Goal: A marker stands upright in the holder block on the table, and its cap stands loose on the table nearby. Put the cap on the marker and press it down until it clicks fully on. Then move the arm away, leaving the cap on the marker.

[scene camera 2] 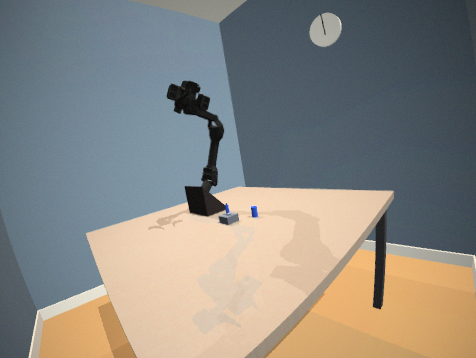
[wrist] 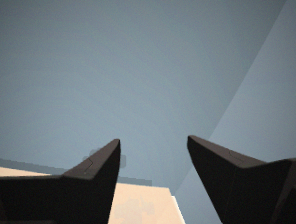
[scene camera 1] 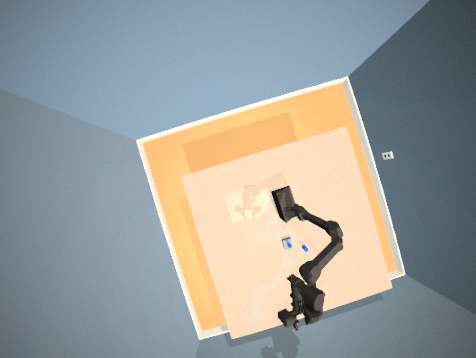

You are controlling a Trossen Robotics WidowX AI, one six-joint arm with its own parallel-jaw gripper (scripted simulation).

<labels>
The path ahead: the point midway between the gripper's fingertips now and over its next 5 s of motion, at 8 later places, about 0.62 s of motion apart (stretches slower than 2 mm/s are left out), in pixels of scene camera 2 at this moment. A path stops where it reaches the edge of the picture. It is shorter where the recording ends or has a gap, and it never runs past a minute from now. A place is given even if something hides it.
The gripper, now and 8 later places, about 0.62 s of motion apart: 196, 93; 247, 162; 252, 196; 253, 205; 254, 211; 253, 212; 252, 203; 242, 200; 229, 196
</labels>
